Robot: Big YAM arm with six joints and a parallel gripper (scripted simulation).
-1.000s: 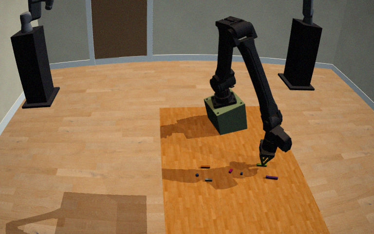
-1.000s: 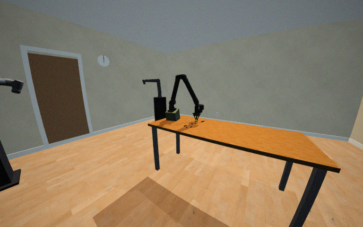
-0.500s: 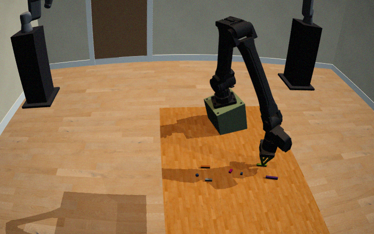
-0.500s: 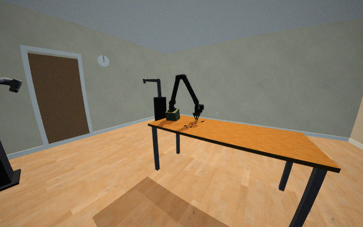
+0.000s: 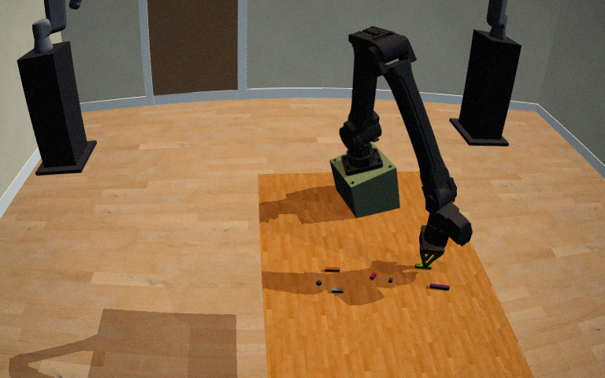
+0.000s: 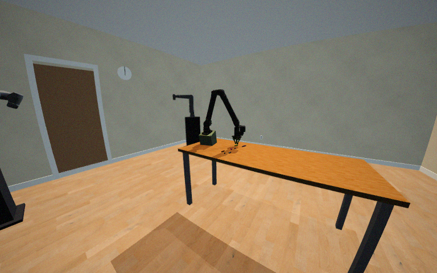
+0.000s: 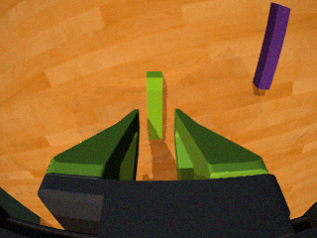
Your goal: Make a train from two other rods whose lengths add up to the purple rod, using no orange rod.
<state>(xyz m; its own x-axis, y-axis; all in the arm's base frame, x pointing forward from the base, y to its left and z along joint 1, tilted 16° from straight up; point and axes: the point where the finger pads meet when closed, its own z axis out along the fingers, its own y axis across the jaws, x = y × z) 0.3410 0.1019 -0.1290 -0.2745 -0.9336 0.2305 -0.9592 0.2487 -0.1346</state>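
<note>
Right now my hand is 20 mm above the lime rod. Also, from my hand: orange rod: 270 mm to the right, 30 mm behind, 20 mm below; then purple rod: 90 mm ahead, 20 mm to the left, 20 mm below; then magenta rod: 160 mm to the right, 20 mm below, 10 mm ahead.
</note>
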